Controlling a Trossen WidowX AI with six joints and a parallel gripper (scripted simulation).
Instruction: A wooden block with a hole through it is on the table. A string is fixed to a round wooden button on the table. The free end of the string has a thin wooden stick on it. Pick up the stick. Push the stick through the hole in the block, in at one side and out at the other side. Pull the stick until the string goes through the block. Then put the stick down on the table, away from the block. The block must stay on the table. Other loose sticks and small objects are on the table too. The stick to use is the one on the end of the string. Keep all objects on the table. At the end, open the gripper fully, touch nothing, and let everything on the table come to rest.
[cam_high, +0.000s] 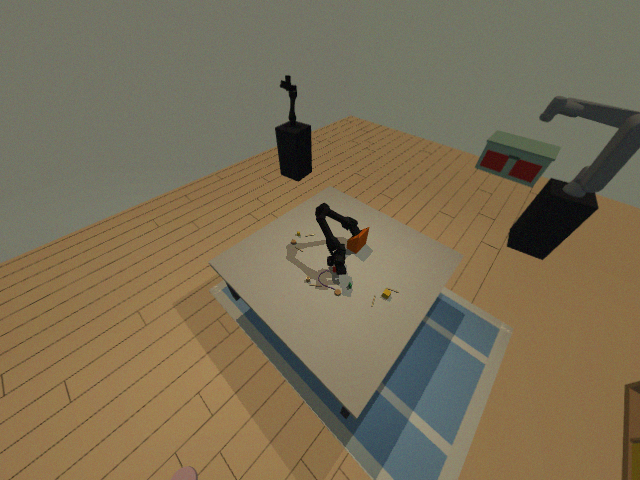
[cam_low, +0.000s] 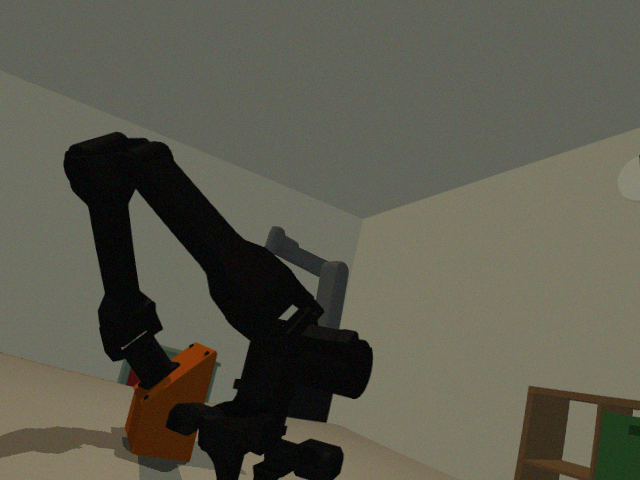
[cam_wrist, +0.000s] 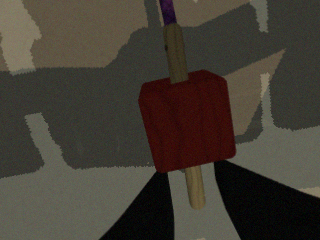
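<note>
The red block is 20 mm ahead of my gripper tip and 20 mm to the right of it. Round my gripper tip: green piece (70 mm ahead, 120 mm to the left, 10 mm above); yellow cube (340 mm to the left, 10 mm above).
</note>
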